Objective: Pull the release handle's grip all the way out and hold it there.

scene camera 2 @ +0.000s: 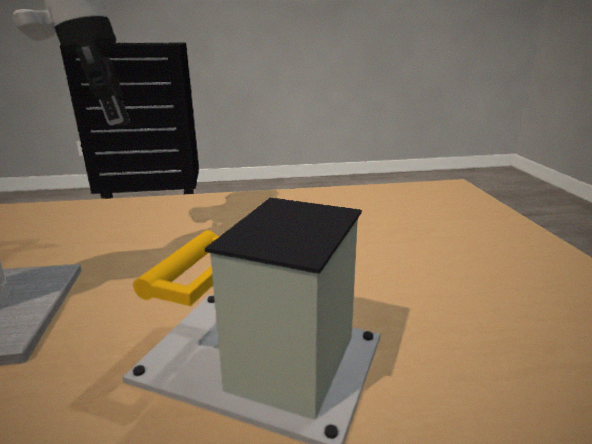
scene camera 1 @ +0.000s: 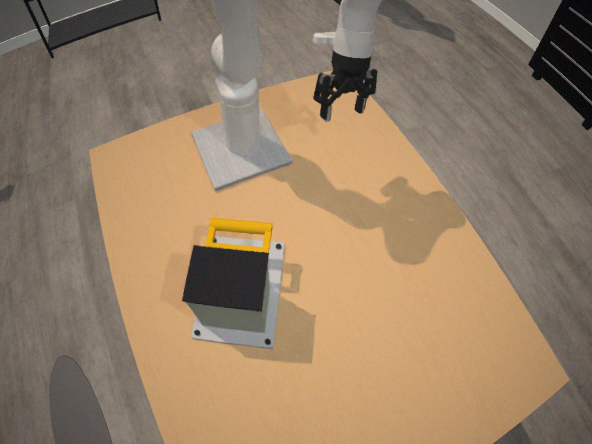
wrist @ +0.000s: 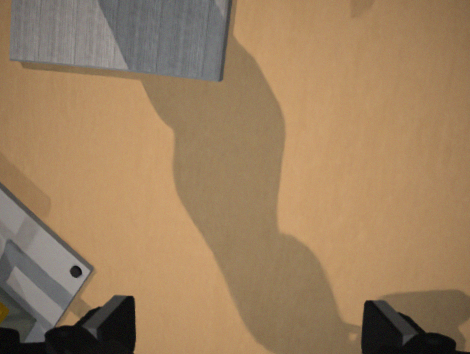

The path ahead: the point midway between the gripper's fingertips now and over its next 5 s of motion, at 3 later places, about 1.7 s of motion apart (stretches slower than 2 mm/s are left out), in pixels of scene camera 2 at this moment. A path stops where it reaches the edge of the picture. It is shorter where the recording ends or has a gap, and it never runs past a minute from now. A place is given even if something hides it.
My gripper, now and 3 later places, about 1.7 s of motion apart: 120, 124; 128, 129; 176, 276; 136, 269
